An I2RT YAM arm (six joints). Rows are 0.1 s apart.
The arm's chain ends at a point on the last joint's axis. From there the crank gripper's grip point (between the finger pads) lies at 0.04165 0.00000 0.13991 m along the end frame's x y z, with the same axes.
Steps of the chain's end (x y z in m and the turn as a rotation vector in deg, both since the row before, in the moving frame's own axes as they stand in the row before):
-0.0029, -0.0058, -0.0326, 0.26, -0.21, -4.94
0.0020, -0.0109, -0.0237, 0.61, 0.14, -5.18
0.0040, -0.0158, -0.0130, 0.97, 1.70, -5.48
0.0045, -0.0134, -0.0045, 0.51, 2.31, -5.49
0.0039, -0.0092, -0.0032, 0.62, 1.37, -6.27
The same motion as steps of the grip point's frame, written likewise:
-0.0036, -0.0100, -0.0325, 0.26, -0.21, -4.94
0.0021, -0.0162, -0.0238, 0.61, 0.14, -5.18
0.0078, -0.0223, -0.0143, 0.97, 1.70, -5.48
0.0098, -0.0189, -0.0063, 0.51, 2.31, -5.49
0.0069, -0.0154, -0.0043, 0.62, 1.37, -6.27

